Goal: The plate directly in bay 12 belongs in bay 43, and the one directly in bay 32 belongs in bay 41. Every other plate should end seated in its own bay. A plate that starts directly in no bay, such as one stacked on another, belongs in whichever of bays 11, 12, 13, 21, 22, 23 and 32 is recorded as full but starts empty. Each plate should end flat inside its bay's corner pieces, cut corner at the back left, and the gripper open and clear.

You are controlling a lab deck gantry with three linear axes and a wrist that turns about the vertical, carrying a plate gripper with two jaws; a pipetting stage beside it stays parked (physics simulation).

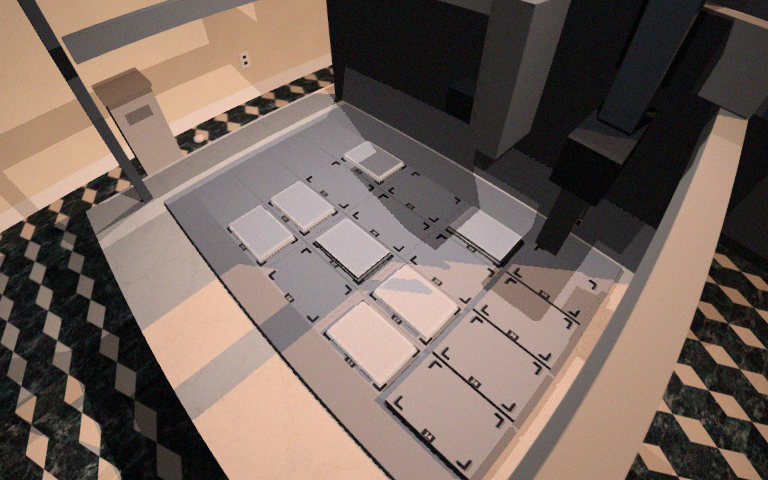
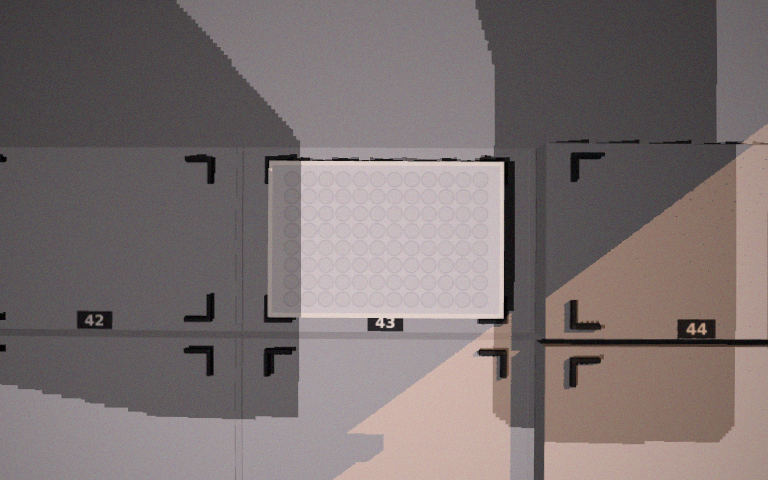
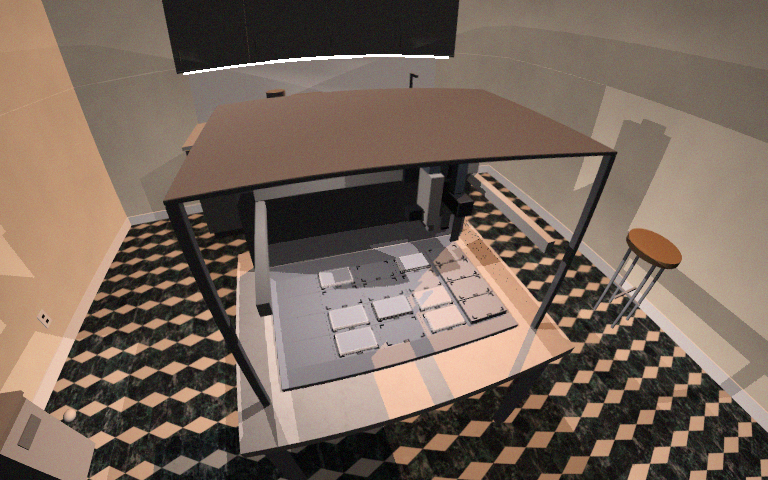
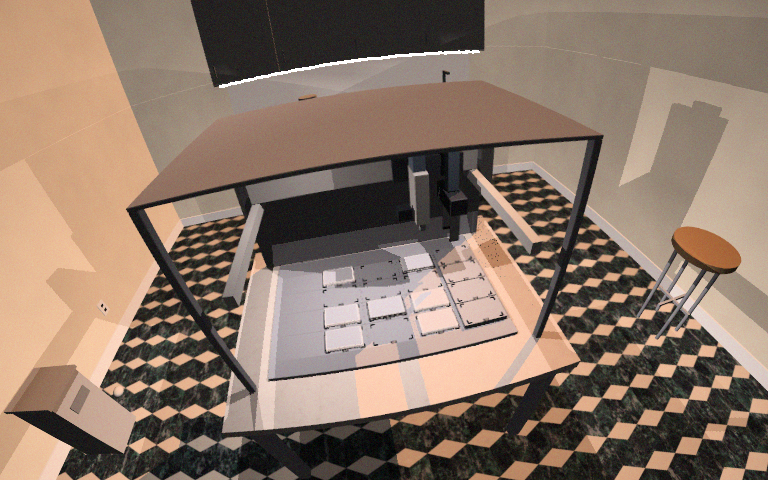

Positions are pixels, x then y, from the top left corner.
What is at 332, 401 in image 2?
A bay 33.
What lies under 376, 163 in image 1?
A white plate.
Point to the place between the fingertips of my gripper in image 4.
At 450, 234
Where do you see a bay 32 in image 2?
At 78, 400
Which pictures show my gripper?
Image 1, image 3 and image 4 only.
